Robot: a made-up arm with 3 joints. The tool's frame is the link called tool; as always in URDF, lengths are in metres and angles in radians. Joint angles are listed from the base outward. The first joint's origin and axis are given. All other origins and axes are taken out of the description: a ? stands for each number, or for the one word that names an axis. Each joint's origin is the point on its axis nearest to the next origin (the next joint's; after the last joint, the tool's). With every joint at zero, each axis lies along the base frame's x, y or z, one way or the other. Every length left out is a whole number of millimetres.
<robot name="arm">
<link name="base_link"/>
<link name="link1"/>
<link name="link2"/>
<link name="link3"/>
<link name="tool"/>
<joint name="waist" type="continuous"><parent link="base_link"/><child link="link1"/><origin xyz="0.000 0.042 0.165" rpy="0.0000 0.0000 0.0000"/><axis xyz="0 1 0"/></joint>
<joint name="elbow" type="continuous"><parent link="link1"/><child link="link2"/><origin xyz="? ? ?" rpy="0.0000 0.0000 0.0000"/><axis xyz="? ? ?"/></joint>
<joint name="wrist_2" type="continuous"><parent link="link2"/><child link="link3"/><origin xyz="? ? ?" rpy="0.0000 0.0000 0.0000"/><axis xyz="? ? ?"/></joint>
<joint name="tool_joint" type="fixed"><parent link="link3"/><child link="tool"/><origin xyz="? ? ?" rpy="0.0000 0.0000 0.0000"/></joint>
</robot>
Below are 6 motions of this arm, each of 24 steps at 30 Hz.
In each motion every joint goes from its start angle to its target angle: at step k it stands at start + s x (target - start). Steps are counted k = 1, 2, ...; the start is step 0. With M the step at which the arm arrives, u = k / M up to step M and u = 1 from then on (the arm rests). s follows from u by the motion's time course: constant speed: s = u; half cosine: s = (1 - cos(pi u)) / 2; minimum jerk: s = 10 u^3 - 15 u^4 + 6 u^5.
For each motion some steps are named. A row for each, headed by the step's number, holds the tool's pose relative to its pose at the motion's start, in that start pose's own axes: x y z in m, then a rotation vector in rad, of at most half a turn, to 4 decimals.
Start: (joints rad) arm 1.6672 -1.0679 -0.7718
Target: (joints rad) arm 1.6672 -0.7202 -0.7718
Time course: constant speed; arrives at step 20
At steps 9, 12, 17, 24:
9: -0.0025 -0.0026 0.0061 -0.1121 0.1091 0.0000
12: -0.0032 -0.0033 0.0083 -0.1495 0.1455 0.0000
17: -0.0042 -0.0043 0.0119 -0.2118 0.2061 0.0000
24: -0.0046 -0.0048 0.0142 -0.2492 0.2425 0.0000

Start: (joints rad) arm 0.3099 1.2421 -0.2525
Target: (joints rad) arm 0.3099 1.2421 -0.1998
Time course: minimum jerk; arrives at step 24
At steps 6, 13, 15, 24:
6: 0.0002 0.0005 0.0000 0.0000 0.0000 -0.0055
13: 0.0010 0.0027 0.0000 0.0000 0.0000 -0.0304
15: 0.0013 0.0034 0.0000 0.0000 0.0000 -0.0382
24: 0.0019 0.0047 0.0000 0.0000 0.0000 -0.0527

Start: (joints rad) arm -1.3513 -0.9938 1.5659
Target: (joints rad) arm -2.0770 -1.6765 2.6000
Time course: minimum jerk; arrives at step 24
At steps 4, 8, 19, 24:
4: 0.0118 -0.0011 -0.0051 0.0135 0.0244 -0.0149
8: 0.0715 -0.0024 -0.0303 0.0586 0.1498 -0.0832
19: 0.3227 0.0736 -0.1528 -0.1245 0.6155 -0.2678
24: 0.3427 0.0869 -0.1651 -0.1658 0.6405 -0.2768

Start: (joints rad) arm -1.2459 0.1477 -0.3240
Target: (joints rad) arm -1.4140 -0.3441 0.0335
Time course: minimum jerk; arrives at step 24
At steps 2, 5, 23, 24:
2: 0.0000 0.0003 -0.0005 0.0021 -0.0016 -0.0019
5: 0.0006 0.0041 -0.0067 0.0269 -0.0200 -0.0245
23: 0.0177 0.0542 -0.0862 0.4629 -0.2392 -0.3326
24: 0.0177 0.0543 -0.0862 0.4632 -0.2393 -0.3328

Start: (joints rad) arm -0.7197 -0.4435 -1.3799
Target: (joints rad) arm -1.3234 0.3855 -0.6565
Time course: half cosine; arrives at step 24
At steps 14, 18, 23, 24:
14: -0.0815 0.0033 -0.1889 -0.5580 0.3192 -0.3699
18: -0.1032 -0.0180 -0.2656 -0.8013 0.3606 -0.5307
23: -0.1152 -0.0390 -0.3151 -0.9633 0.3649 -0.6380
24: -0.1155 -0.0397 -0.3166 -0.9682 0.3647 -0.6412

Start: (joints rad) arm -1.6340 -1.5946 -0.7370
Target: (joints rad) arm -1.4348 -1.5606 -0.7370
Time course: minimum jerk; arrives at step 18
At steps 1, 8, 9, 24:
1: 0.0002 0.0001 0.0000 0.0000 0.0000 -0.0003
8: 0.0395 0.0316 -0.0007 -0.0109 0.0081 -0.0790
9: 0.0502 0.0393 -0.0009 -0.0136 0.0103 -0.0996
24: 0.1039 0.0734 -0.0018 -0.0260 0.0218 -0.1992

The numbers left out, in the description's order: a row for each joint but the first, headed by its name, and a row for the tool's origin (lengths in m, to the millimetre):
elbow: xyz -0.551 0.000 0.110, axis -1 0 0
wrist_2: xyz 0.000 0.002 -0.026, axis 0 0 -1
tool: xyz -0.090 0.033 0.000

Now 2 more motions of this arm.
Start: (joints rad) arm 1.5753 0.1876 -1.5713
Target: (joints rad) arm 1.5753 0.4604 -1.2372
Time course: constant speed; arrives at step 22
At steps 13, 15, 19, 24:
13: 0.0051 0.0170 0.0131 -0.0158 0.1607 -0.1970
15: 0.0063 0.0195 0.0149 -0.0211 0.1852 -0.2271
19: 0.0091 0.0242 0.0182 -0.0339 0.2340 -0.2872
24: 0.0115 0.0277 0.0204 -0.0454 0.2703 -0.3320

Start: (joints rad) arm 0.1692 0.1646 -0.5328
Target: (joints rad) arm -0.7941 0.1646 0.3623
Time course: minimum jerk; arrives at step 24
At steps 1, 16, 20, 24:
1: 0.0000 0.0001 -0.0004 -0.0003 -0.0006 -0.0007
16: 0.1866 0.0531 -0.4520 -0.1376 -0.7595 -0.7975
20: 0.2659 0.0344 -0.5236 -0.0964 -0.9497 -0.9519
24: 0.2830 0.0294 -0.5362 -0.0845 -0.9890 -0.9817

